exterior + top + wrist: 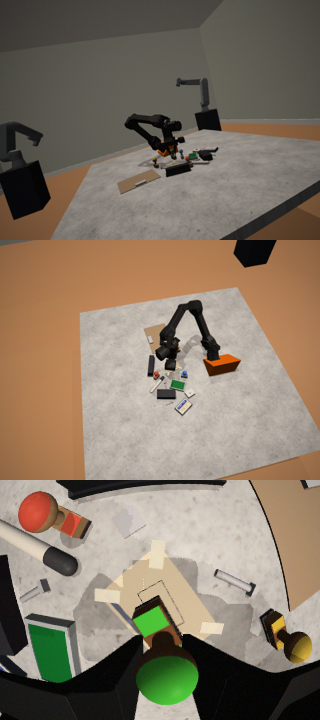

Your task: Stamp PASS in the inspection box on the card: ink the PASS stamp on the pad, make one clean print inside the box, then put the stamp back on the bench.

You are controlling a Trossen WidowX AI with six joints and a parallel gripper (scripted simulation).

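Now: the cream card 6 cm below my gripper tip and 1 cm behind it. Round my gripper tip: red-knobbed stamp: 11 cm ahead, 4 cm to the left, 4 cm below; then green-knobbed stamp: right at my gripper tip; then blue stamp: 8 cm to the left, 6 cm behind, 4 cm below.
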